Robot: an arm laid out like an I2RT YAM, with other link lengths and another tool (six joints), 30 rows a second.
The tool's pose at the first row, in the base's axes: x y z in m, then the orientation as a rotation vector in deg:
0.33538 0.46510 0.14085 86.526 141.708 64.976
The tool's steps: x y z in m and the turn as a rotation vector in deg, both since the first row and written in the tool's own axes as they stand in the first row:
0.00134 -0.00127 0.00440 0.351 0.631 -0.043
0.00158 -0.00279 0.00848 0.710 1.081 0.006
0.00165 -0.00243 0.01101 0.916 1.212 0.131
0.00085 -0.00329 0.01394 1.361 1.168 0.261
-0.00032 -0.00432 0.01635 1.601 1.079 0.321
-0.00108 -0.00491 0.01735 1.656 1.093 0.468
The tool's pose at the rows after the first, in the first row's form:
0.33537 0.46830 0.13731 86.432 142.464 65.251
0.33562 0.47039 0.13349 86.504 143.069 65.343
0.33681 0.47197 0.13187 86.707 143.289 65.277
0.33769 0.47277 0.12895 87.012 143.620 64.772
0.33843 0.47294 0.12618 -87.127 -143.683 -64.394
0.33876 0.47276 0.12484 -87.259 -143.528 -64.306

